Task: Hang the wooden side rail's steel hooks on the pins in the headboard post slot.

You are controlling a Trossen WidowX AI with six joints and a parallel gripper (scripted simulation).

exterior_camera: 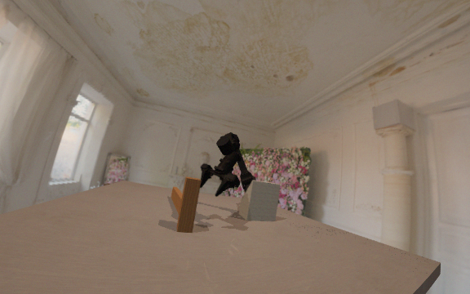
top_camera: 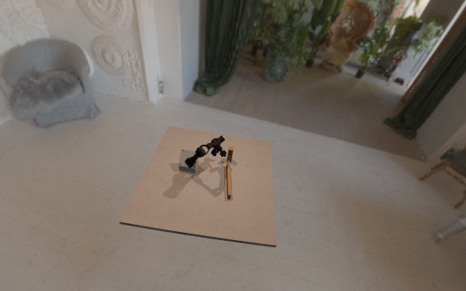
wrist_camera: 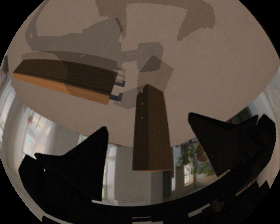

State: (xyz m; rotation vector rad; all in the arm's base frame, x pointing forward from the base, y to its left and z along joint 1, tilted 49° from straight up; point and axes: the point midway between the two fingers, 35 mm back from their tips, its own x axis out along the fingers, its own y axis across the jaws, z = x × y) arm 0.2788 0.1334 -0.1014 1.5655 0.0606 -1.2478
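The wooden headboard post is 7 cm ahead of my gripper tip, 5 cm to the left of it and 4 cm below it.
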